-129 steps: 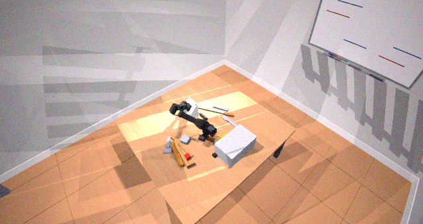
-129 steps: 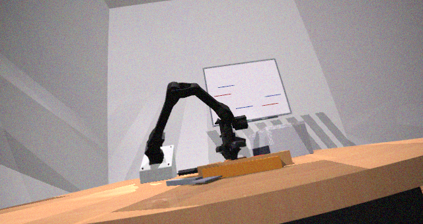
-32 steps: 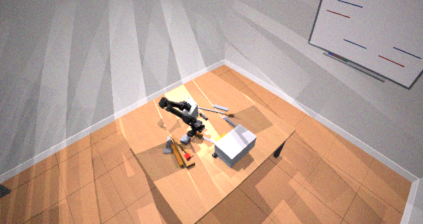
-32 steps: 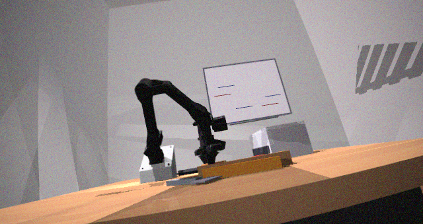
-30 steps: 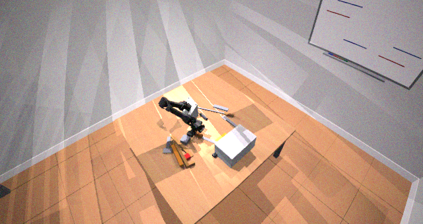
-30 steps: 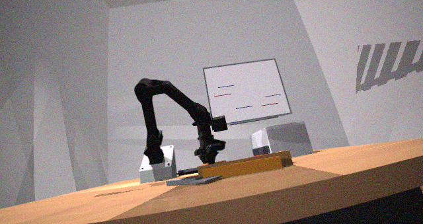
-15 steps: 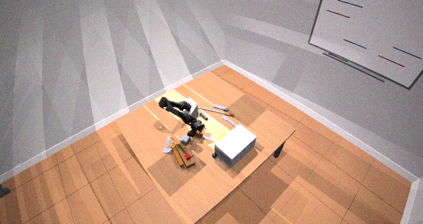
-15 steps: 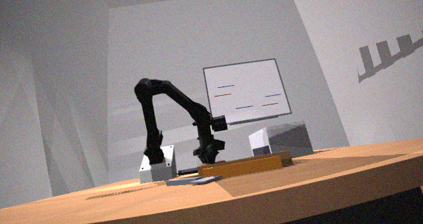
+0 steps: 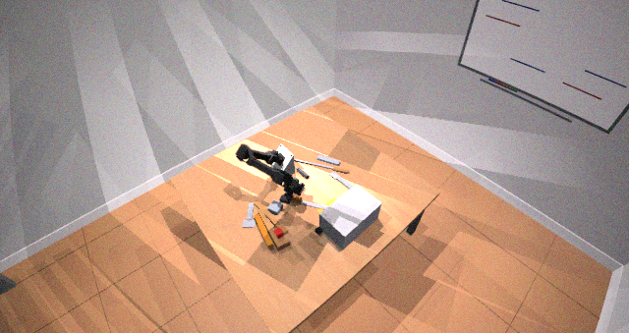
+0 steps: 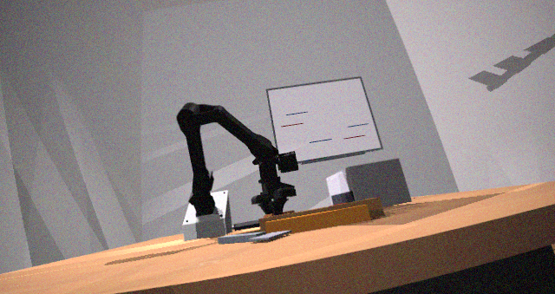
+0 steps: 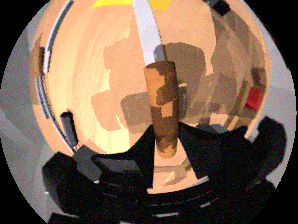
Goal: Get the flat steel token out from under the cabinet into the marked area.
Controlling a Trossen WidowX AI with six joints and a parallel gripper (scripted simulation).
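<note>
Now: gripper tip 110 mm to the left of the grey block and 10 mm below it. The rest, counted from my gripper tip: orange bar (100 mm ahead, 250 mm to the right); then thin wooden stick (30 mm ahead, 170 mm to the right); then red block (160 mm ahead, 200 mm to the right, 10 mm above).
</note>
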